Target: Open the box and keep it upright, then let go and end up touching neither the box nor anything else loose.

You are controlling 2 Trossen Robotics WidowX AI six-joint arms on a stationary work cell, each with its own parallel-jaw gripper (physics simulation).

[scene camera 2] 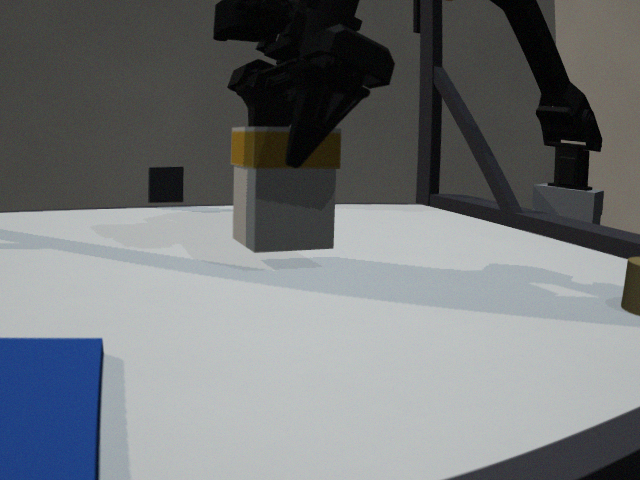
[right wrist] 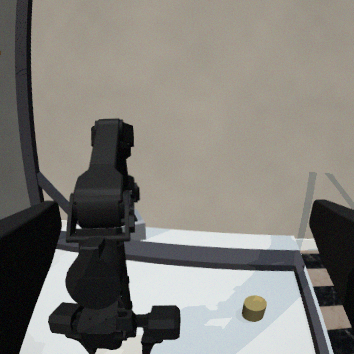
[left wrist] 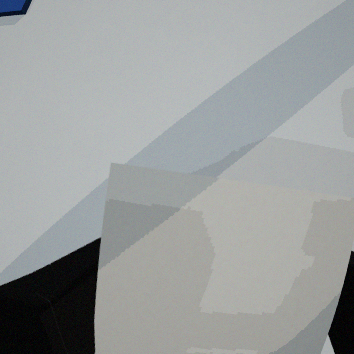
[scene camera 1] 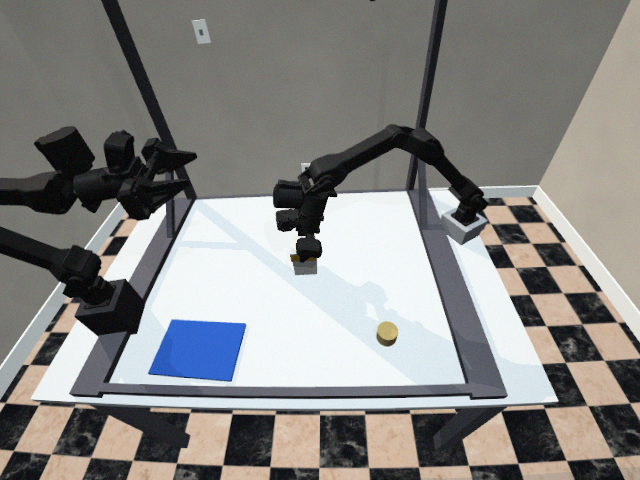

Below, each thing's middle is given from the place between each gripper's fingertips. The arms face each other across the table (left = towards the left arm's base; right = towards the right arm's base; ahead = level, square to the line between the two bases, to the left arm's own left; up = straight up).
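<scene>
Flat blue square plate (scene camera 2: 58, 381): 16 cm ahead of my left hand, 31 cm to the right of it, 7 cm below it. Flat blue square plate from my right hand: 140 mm to the right of it, 100 mm ahead of it, 430 mm below it. By its middle, the plate is nearer to my left hand than to my right hand.
</scene>
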